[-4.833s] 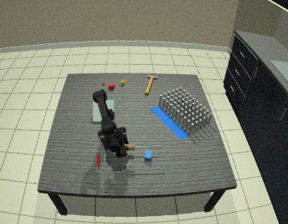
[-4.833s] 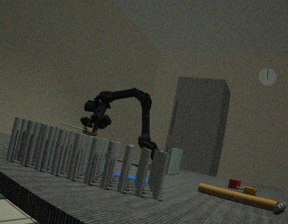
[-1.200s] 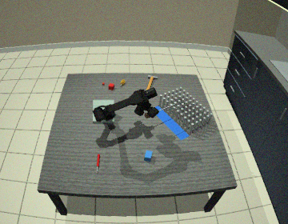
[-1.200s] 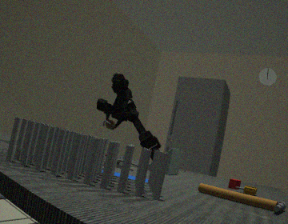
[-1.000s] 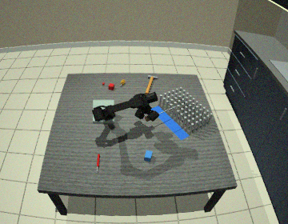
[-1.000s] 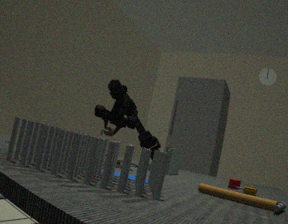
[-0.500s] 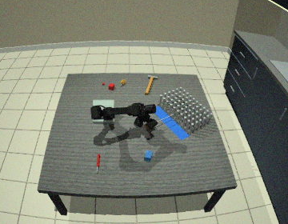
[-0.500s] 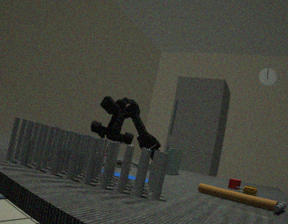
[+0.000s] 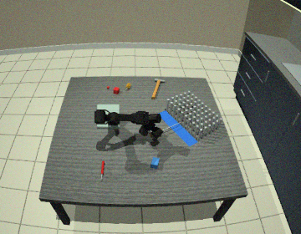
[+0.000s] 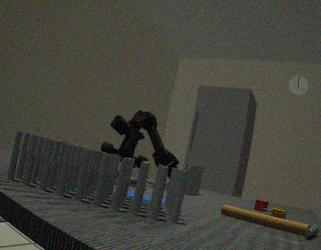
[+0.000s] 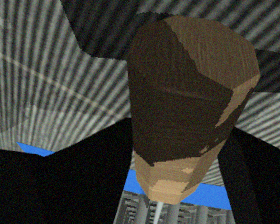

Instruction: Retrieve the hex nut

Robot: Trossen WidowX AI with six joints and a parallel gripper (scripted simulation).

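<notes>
The blue taped strip lies 16 cm ahead of my gripper tip, 9 cm to the left of it and 4 cm below it. Round my gripper tip: wooden-handled hook tool 9 cm ahead, 5 cm to the left; then red screwdriver 36 cm behind, 32 cm to the right, 3 cm below; then blue cube 24 cm to the right, 3 cm behind, 2 cm below.
</notes>
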